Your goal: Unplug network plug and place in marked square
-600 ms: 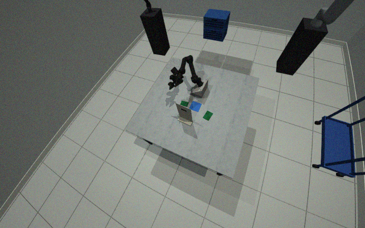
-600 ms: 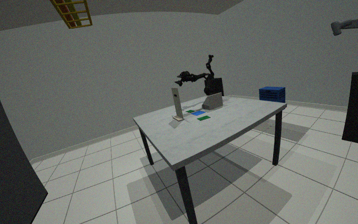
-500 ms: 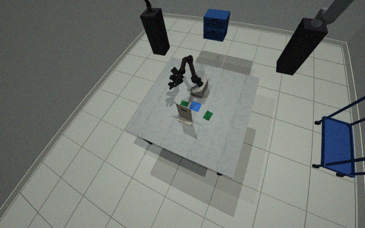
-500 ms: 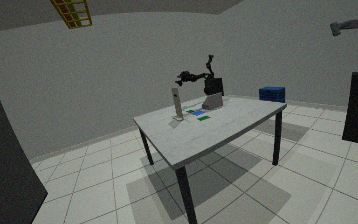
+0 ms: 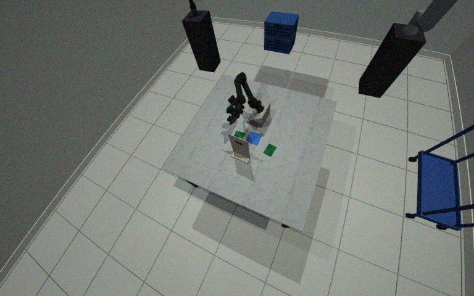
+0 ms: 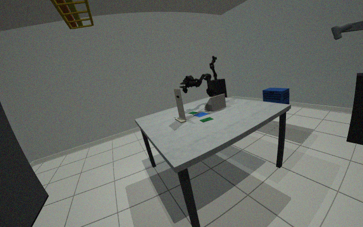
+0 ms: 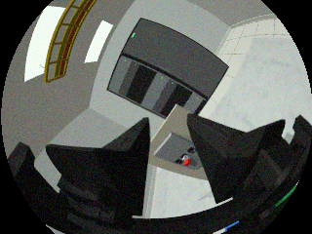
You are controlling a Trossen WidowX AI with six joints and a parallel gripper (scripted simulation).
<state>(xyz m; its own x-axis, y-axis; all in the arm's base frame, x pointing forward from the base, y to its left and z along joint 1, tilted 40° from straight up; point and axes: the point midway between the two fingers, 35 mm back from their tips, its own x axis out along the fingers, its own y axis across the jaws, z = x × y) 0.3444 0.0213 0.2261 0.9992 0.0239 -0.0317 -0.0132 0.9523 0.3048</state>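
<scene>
The red plug lies 10 cm below my gripper tip, 9 cm to the left of it and 8 cm ahead of it. Round my gripper tip: blue square 33 cm below, 13 cm to the left, 11 cm behind; upright beige panel 19 cm below, 10 cm ahead, 9 cm to the left.
</scene>
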